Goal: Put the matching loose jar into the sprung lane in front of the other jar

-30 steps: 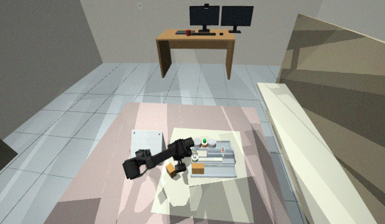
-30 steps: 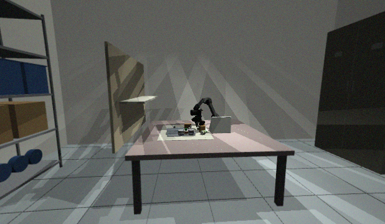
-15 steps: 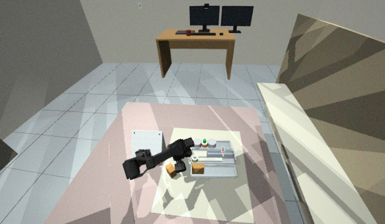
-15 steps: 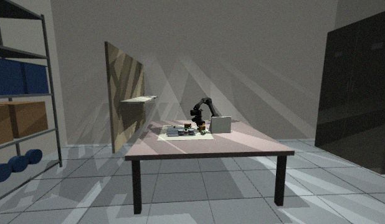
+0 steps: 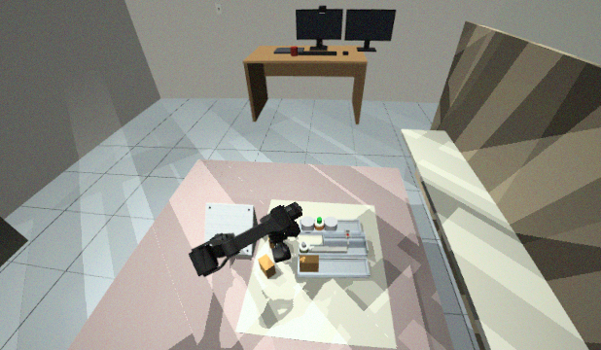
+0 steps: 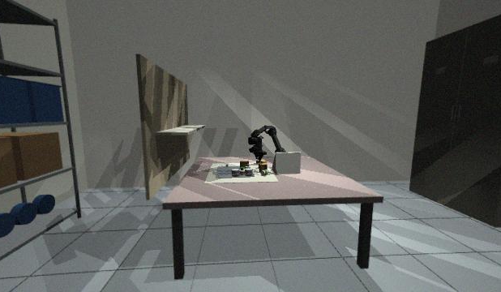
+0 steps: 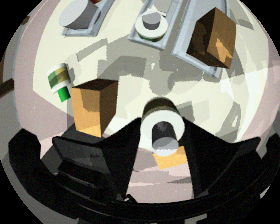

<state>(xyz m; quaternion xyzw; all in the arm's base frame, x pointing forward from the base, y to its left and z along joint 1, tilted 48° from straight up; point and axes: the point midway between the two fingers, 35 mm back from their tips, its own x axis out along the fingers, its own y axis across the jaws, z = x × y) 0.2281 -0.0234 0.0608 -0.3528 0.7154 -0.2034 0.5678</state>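
My gripper tip is 25 cm short of the grey lane unit, 6 cm to the right of it and 6 cm above it. The rest, counted from my gripper tip: small red part (29 cm ahead, 7 cm to the left, 1 cm below).
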